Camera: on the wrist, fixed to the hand. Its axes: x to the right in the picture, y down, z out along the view.
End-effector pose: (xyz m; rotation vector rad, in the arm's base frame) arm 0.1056 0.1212 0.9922 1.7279 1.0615 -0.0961
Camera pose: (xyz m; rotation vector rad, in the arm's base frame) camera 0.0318 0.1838 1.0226 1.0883 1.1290 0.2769
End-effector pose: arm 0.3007 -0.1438 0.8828 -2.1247 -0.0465 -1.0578
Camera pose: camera 0.2120 -0.1744 0.9213 -2.6441 0.2876 -1.4234
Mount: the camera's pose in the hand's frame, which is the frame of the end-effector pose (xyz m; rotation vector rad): -0.0229 -0.0315 -0.0937 -0.6600 0.1349 -0.1136
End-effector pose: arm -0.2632 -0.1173 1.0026 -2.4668 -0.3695 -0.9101
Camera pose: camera -0.3430 -0.1416 1.0603 2.6948 0.1617 1.2910
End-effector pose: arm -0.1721 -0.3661 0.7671 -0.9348 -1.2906 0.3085
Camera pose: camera -0.1029 -0.4398 0.7760 -1.3991 -1.3340 -0.2894
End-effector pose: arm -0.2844 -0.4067 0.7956 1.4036 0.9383 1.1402
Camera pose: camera -0.3795 -0.4016 0.7607 0.7386 0.6334 1.3120
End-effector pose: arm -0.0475 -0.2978 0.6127 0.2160 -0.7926 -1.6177
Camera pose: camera -0.0155 -0.3108 0.5173 -0.1054 -0.1185 -1.8619
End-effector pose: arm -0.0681 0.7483 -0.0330 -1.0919 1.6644 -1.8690
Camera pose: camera -0.1200 0.8317 -0.0075 1.3221 -2.4045 1.4834
